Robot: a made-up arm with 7 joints.
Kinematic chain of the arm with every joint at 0, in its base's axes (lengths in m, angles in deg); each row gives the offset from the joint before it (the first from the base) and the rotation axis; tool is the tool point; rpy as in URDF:
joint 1: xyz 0 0 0.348 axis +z
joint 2: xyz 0 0 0 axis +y
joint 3: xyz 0 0 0.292 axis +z
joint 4: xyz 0.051 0 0 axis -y
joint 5: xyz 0.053 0 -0.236 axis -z
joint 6: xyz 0 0 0 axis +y
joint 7: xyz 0.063 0 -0.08 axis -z
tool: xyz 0 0 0 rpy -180 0 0
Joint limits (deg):
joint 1: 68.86..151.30
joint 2: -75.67..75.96
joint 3: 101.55..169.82
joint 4: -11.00..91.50
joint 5: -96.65..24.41
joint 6: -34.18..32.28
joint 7: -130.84..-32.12
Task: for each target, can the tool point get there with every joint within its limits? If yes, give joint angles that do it. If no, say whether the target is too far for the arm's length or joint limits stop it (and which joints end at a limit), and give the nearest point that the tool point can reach.
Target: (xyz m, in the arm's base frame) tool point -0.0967 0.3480 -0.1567
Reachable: no: joint limits stop it (at a limit: joint 1, joint 2) | nearest point -0.1147 -0.0066 0.1512 | short by 0.470 m
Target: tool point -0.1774 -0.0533 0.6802
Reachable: yes | joints 93.40 52.76 152.15 40.30 15.26 -24.43 -101.81
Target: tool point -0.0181 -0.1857 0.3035
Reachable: yes | joints 119.65 -20.67 121.34 10.72 -78.56 -14.39 -81.52
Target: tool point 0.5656 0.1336 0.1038
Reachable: no: joint limits stop it (at a limit: joint 1, joint 2, joint 3, joint 4, joint 6) | nearest point 0.3908 -0.1688 0.1173 | short by 0.350 m
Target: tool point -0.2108 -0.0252 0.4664
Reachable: yes | joints 80.49 54.26 112.43 16.24 -40.34 -2.80 -55.60
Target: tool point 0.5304 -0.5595 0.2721
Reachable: no: too far | nearest point 0.3796 -0.4004 0.2937 | short by 0.220 m
